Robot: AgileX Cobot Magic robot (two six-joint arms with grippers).
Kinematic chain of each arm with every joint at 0, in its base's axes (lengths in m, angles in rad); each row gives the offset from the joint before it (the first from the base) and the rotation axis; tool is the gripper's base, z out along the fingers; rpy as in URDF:
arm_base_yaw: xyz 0 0 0.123 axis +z
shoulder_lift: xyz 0 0 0 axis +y
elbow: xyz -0.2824 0 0.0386 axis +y
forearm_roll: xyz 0.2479 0 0.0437 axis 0.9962 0 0.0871
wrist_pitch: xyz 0 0 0 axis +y
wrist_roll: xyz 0.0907 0 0.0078 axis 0.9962 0 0.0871
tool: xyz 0 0 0 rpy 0 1.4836 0
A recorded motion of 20 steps. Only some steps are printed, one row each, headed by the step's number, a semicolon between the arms.
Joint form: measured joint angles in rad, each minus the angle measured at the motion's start. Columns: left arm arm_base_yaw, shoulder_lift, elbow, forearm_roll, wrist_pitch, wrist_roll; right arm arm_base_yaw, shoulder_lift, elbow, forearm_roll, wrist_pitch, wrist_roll.
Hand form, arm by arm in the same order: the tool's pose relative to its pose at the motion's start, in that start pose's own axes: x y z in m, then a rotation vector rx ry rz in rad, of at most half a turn. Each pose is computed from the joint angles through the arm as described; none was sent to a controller.
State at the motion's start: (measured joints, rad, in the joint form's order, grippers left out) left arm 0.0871 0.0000 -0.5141 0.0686 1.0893 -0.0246; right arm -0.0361 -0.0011 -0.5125 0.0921 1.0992 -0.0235
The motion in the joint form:
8: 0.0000 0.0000 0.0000 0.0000 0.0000 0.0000; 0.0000 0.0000 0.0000 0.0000 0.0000 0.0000
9: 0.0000 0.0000 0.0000 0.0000 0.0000 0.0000; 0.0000 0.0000 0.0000 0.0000 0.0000 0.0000
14: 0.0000 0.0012 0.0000 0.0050 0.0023 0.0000; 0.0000 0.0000 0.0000 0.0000 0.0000 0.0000
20: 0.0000 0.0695 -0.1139 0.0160 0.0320 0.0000; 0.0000 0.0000 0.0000 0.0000 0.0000 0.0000
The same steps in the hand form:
8: 0.0000 0.0000 0.0000 0.0000 0.0000 0.0000; 0.0000 0.0000 0.0000 0.0000 0.0000 0.0000
9: 0.0000 0.0000 0.0000 0.0000 0.0000 0.0000; 0.0000 0.0000 0.0000 0.0000 0.0000 0.0000
14: 0.0001 0.0004 0.0002 -0.0045 0.0034 0.0024; 0.0000 0.0000 0.0000 0.0000 0.0000 0.0000
20: -0.0240 0.0026 -0.0166 -0.0155 -0.0127 0.0041; 0.0000 0.0000 0.0000 0.0000 0.0000 0.0000

